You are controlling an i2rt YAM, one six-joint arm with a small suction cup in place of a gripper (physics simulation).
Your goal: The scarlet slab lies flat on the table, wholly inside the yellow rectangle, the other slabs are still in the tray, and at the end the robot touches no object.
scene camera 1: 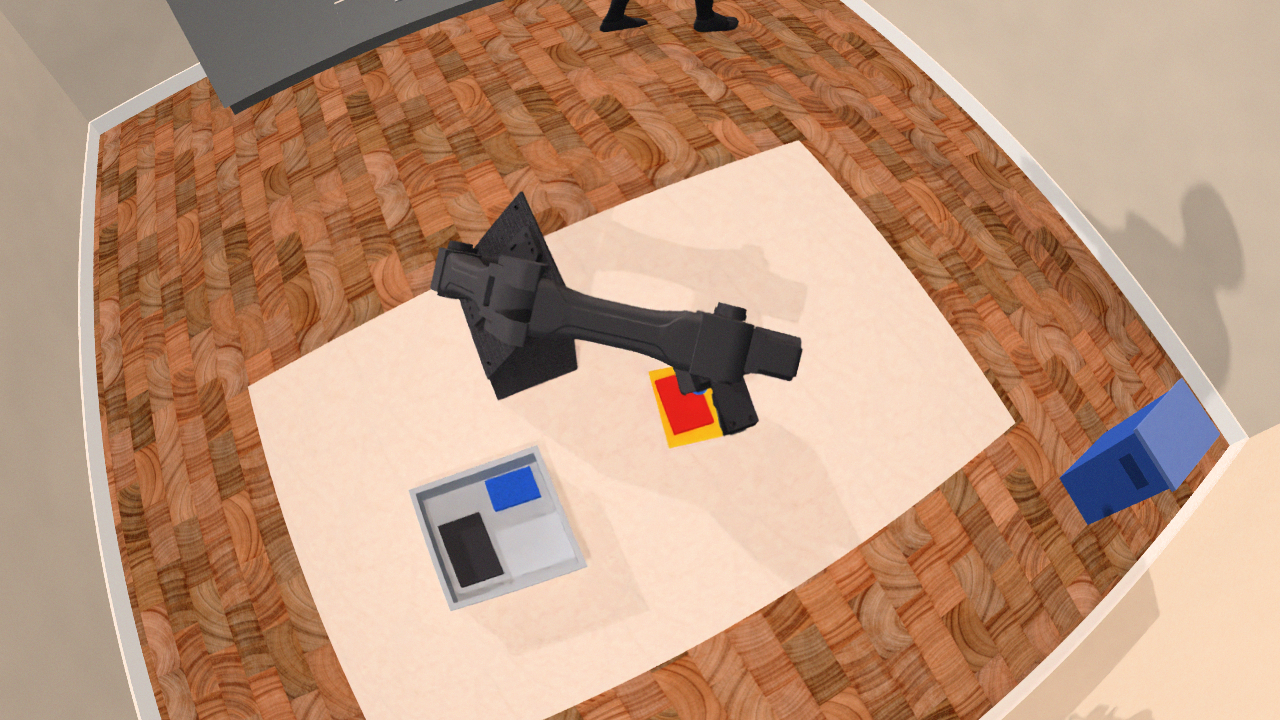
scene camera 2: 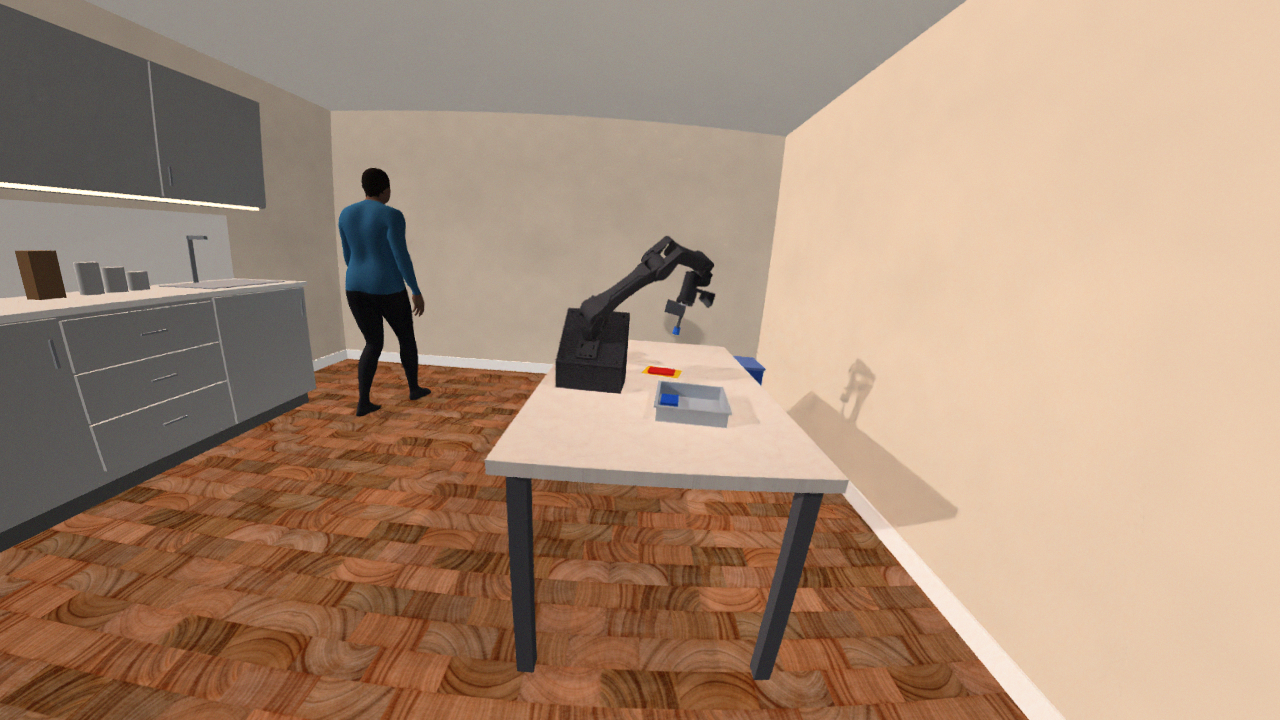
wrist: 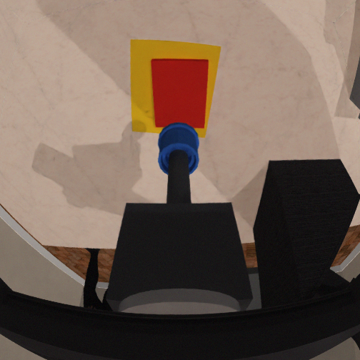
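Seen in the pictures: hand at its tool point: (scene camera 2: 675, 333); arm's base at its link origin: (scene camera 2: 591, 334).
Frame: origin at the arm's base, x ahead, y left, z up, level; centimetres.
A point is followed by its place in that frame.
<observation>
The scarlet slab (scene camera 1: 684, 407) @(x 26.4, y 22.8, z -17.0 cm) (scene camera 2: 661, 371) @(x 25.3, y 21.4, z -17.0 cm) (wrist: 180, 92) lies flat on the yellow rectangle (scene camera 1: 682, 440) @(x 31.6, y 20.2, z -18.0 cm) (wrist: 141, 85). In the wrist view yellow shows on all its sides, thinly at the lower right; the cup hides a bit of the near edge. My gripper, a blue suction cup (scene camera 1: 699, 391) @(x 29.5, y 22.3, z -1.0 cm) (scene camera 2: 676, 330) (wrist: 178, 137), is open and empty. In scene camera 2 it hangs well above the slab, apart from it. A blue slab (scene camera 1: 512, 488) @(x 29.6, y -10.4, z -16.8 cm) (scene camera 2: 669, 400) @(x 29.5, y -12.2, z -16.8 cm) and a black slab (scene camera 1: 470, 549) @(x 37.6, y -21.4, z -16.8 cm) lie in the grey tray (scene camera 1: 519, 585) @(x 46.9, y -15.2, z -13.1 cm) (scene camera 2: 691, 416) @(x 36.2, y -27.4, z -15.4 cm).
The arm's black base (scene camera 1: 537, 362) @(x 12.4, y 1.3, z -9.5 cm) (scene camera 2: 591, 362) @(x 2.0, y -7.5, z -7.9 cm) stands at the table's edge. A blue box (scene camera 1: 1114, 479) (scene camera 2: 750, 368) stands on the floor beyond the table. A person (scene camera 2: 374, 259) stands near the kitchen counter (scene camera 2: 259, 358).
</observation>
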